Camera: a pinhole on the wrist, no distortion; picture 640 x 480 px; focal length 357.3 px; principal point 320.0 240.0 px. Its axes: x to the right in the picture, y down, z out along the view. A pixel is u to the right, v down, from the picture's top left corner.
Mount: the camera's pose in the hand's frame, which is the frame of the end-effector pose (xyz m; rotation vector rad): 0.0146 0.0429 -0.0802 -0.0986 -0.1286 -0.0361
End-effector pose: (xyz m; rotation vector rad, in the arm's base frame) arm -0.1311 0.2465 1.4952 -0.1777 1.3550 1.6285
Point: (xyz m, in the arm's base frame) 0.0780 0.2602 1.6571
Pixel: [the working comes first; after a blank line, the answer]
In the camera's frame: -0.1822 -0.1177 0.2597

69 78
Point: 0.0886 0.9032 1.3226
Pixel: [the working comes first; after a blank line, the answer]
In the camera's frame: 0.4453 -0.3048 0.5708

599 49
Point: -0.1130 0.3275 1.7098
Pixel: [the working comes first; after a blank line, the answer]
In the camera's frame: -0.0865 0.0684 0.2547

199 336
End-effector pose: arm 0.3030 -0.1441 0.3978 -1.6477 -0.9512 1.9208
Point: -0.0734 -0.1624 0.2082
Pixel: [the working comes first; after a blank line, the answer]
In the camera's frame: 0.2286 0.0331 0.4193

515 268
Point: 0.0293 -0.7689 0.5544
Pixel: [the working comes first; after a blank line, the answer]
In the camera's frame: -0.4484 0.1611 0.5729

40 340
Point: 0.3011 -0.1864 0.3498
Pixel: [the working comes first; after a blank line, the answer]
In the camera's frame: -0.0008 0.0114 0.0910

317 285
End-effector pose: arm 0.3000 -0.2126 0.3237 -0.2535 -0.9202 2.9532
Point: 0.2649 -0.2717 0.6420
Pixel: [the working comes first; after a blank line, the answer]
In the camera's frame: 0.0236 -0.2117 0.3587

343 29
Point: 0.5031 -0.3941 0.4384
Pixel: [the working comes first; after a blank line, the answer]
In the camera's frame: -0.2145 0.0102 0.2736

40 253
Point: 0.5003 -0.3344 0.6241
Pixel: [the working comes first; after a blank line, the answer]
In the camera's frame: -0.2135 -0.1555 0.3765

117 92
